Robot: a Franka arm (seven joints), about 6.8 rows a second.
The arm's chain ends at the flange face. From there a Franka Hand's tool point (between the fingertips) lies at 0.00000 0.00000 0.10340 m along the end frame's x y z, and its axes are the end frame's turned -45 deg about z.
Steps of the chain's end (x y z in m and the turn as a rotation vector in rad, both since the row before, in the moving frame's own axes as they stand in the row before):
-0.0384 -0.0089 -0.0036 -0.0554 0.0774 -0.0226
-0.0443 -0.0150 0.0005 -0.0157 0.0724 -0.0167
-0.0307 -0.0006 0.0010 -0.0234 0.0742 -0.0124
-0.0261 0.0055 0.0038 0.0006 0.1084 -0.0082
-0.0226 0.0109 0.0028 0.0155 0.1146 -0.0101
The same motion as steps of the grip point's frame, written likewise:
-0.0191 -0.0238 -0.0041 -0.0939 0.0156 -0.0226
-0.0165 -0.0355 0.0002 -0.0623 0.0401 -0.0167
-0.0175 -0.0150 0.0007 -0.0690 0.0359 -0.0124
-0.0144 -0.0067 0.0032 -0.0762 0.0771 -0.0082
-0.0142 -0.0011 0.0021 -0.0701 0.0920 -0.0101

